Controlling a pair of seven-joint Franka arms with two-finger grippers.
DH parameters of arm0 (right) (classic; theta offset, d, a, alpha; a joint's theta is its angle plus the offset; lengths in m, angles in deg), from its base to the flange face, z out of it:
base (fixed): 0 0 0 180
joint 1: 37.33 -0.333 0 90
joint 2: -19.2 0 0 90
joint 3: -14.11 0.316 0.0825 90
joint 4: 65.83 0 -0.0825 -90
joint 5: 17.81 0.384 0 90
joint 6: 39.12 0 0.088 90
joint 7: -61.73 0.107 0 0
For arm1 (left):
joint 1: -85.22 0.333 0 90
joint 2: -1.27 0 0 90
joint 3: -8.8 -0.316 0.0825 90
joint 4: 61.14 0 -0.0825 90
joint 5: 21.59 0.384 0 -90
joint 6: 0.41 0 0.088 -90
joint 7: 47.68 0.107 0 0
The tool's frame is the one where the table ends.
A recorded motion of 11 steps. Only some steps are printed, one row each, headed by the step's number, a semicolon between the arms.
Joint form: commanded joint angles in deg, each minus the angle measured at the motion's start. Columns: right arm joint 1, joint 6, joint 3, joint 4, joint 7, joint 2, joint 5; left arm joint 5, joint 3, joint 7, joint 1, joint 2, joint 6, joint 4.
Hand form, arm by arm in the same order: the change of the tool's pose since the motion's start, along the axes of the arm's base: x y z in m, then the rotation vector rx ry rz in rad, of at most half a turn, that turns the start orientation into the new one. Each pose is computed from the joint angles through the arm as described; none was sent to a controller.
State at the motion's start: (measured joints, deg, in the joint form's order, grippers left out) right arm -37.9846 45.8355 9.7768 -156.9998 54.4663 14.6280 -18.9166; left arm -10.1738 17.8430 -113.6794 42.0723 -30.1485 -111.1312 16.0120
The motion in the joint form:
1: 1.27 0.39 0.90 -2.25 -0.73 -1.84 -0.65; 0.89 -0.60 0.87 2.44 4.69 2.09 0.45
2: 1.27 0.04 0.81 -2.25 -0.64 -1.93 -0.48; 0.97 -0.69 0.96 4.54 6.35 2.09 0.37
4: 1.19 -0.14 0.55 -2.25 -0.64 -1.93 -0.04; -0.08 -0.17 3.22 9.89 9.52 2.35 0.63
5: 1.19 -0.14 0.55 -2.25 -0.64 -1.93 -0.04; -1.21 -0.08 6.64 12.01 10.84 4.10 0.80
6: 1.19 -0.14 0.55 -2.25 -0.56 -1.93 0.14; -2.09 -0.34 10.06 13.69 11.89 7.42 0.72
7: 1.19 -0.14 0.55 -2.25 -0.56 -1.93 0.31; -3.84 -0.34 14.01 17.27 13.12 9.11 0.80
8: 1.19 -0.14 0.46 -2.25 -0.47 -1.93 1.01; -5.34 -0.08 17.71 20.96 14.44 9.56 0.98
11: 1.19 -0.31 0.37 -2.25 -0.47 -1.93 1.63; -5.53 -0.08 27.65 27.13 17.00 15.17 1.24
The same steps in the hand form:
1: -0.0100 -0.0041 -0.0010 -0.0102 0.0013 0.0060; 0.0184 0.0347 0.0505 -0.0046 -0.0485 0.0363
2: -0.0112 -0.0046 -0.0008 -0.0067 0.0055 0.0029; 0.0343 0.0561 0.0714 -0.0220 -0.0730 0.0730
4: -0.0116 -0.0054 -0.0011 0.0017 0.0081 0.0001; 0.0647 0.1059 0.1070 -0.0552 -0.0958 0.1241
5: -0.0116 -0.0054 -0.0011 0.0017 0.0081 0.0001; 0.0731 0.1286 0.1180 -0.0484 -0.0778 0.1081
6: -0.0116 -0.0050 -0.0011 0.0048 0.0078 -0.0011; 0.0788 0.1516 0.1250 -0.0206 -0.0423 0.0916
7: -0.0116 -0.0047 -0.0011 0.0077 0.0076 -0.0009; 0.0943 0.1883 0.1354 -0.0259 -0.0174 0.0925
8: -0.0115 -0.0042 -0.0011 0.0200 0.0067 -0.0033; 0.1080 0.2235 0.1482 -0.0442 -0.0135 0.0916
11: -0.0118 -0.0037 -0.0013 0.0312 0.0088 -0.0043; 0.1198 0.2947 0.1654 0.0055 0.0378 0.0335

